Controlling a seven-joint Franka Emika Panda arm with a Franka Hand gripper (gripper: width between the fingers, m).
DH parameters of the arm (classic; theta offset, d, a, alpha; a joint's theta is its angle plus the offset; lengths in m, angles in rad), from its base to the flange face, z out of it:
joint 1: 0 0.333 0 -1.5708
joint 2: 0 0 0 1.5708
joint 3: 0 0.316 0.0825 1.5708
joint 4: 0 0 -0.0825 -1.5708
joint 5: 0 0.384 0 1.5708
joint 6: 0 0 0.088 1.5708
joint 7: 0 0.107 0 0
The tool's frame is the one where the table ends.
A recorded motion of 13 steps. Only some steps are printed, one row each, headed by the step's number.
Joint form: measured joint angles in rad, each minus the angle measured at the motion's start. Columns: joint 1, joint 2, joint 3, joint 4, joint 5, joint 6, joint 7.
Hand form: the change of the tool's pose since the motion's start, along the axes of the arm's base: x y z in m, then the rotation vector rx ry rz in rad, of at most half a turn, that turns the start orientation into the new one. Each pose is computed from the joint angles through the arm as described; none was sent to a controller.
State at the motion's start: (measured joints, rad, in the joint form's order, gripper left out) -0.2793 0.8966 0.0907 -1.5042 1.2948 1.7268 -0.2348
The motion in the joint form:
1: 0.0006 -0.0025 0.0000 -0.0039 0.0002 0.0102 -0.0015
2: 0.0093 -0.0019 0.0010 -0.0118 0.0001 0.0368 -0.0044
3: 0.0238 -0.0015 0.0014 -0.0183 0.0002 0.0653 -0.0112
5: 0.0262 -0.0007 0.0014 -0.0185 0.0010 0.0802 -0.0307
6: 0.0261 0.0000 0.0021 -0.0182 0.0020 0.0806 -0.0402
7: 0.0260 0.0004 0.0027 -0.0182 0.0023 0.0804 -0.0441
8: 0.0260 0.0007 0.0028 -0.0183 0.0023 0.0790 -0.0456
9: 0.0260 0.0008 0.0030 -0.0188 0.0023 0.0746 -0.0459
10: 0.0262 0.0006 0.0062 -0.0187 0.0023 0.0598 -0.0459
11: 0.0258 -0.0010 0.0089 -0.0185 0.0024 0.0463 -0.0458
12: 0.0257 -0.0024 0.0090 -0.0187 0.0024 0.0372 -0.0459
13: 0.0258 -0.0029 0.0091 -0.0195 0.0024 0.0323 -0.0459
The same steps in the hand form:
1: -0.0001 -0.0005 -0.0003 -0.0074 -0.0007 -0.0057
2: -0.0006 0.0037 -0.0050 -0.0251 0.0028 -0.0127
3: -0.0005 0.0111 -0.0091 -0.0455 0.0007 -0.0146
5: 0.0003 0.0111 -0.0104 -0.0585 -0.0182 -0.0176
6: 0.0004 0.0113 -0.0107 -0.0588 -0.0271 -0.0159
7: 0.0003 0.0117 -0.0109 -0.0584 -0.0306 -0.0147
8: 0.0002 0.0119 -0.0110 -0.0574 -0.0316 -0.0134
9: -0.0002 0.0126 -0.0110 -0.0538 -0.0310 -0.0103
10: -0.0008 0.0162 -0.0098 -0.0402 -0.0310 0.0014
11: -0.0011 0.0189 -0.0076 -0.0282 -0.0324 0.0112
12: -0.0015 0.0199 -0.0063 -0.0216 -0.0330 0.0171
13: -0.0019 0.0206 -0.0059 -0.0177 -0.0324 0.0205

